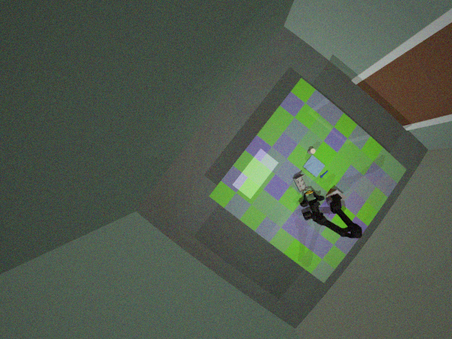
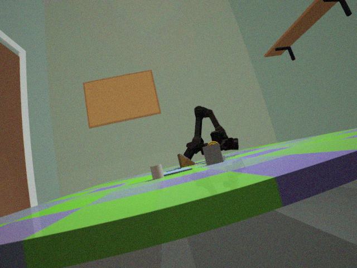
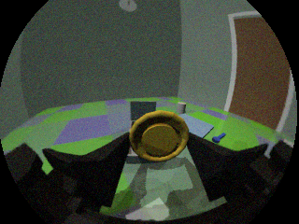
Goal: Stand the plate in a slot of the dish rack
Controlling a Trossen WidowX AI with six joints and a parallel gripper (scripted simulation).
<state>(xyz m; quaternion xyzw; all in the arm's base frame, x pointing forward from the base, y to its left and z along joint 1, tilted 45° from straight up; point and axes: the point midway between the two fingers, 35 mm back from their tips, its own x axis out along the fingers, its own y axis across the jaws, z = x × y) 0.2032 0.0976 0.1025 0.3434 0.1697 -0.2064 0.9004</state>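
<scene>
My gripper tip is now 7 cm short of the dish rack, 2 cm to the left of it and 4 cm above it. Round my gripper tip: plate (1 cm behind); then blue spoon (4 cm behind, 21 cm to the right, 6 cm below); then beige cylinder (18 cm ahead, 28 cm to the right, 4 cm below).
</scene>
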